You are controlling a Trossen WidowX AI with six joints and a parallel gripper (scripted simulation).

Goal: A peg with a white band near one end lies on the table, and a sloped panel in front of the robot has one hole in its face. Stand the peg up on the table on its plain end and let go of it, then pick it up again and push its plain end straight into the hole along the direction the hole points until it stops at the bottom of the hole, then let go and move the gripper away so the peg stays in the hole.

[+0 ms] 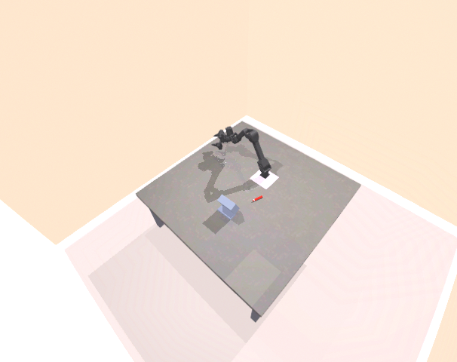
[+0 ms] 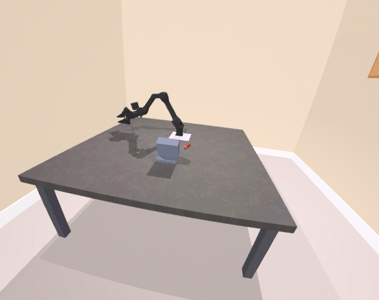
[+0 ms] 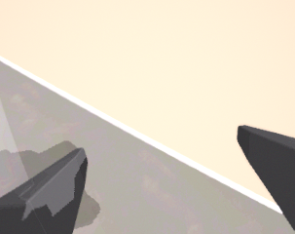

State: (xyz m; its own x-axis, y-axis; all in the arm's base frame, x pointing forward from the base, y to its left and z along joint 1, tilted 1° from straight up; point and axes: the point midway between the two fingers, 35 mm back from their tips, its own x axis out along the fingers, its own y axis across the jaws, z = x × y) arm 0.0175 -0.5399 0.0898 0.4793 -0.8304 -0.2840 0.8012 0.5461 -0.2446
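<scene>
My gripper tip is 210 mm short of the red peg, 670 mm to the right of it and 90 mm above it. Also, from my gripper tip: sloped panel 420 mm ahead, 570 mm to the left, 20 mm below.
</scene>
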